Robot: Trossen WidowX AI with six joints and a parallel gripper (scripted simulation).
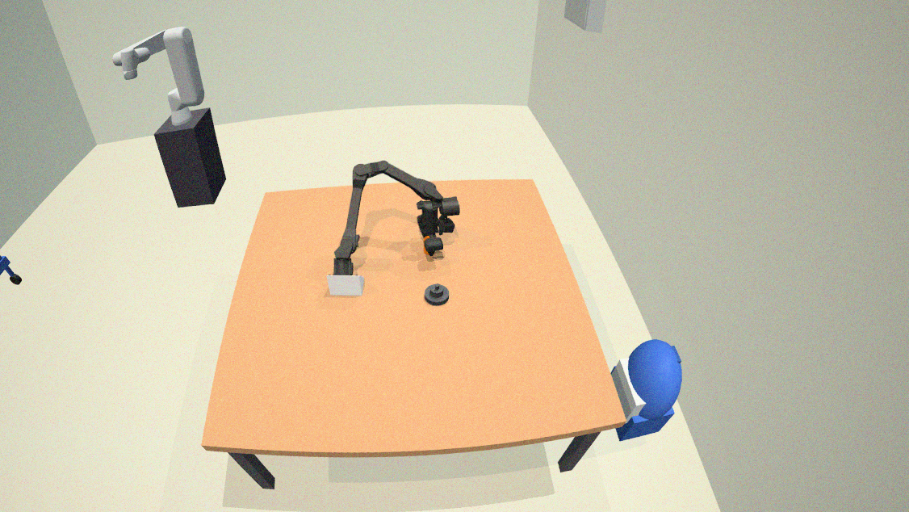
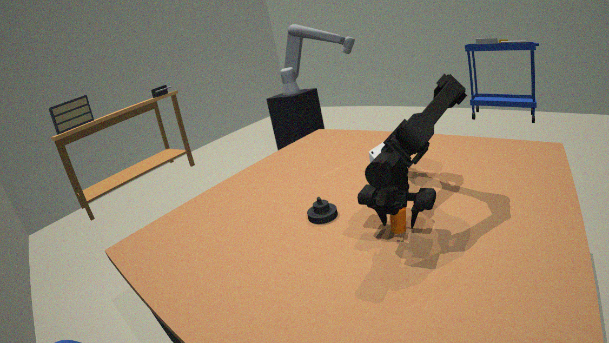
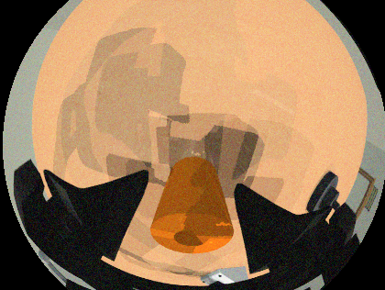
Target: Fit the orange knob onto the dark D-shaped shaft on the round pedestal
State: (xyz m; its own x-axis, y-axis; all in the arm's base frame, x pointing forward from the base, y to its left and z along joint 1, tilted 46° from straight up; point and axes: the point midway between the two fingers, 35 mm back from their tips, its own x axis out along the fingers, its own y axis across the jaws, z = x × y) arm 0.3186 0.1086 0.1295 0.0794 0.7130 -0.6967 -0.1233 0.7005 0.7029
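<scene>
Now: the dark round pedestal 10 mm ahead of my gripper tip, 240 mm to the right of it and 20 mm above it. Also, from my gripper tip: orange knob 20 mm above.
</scene>
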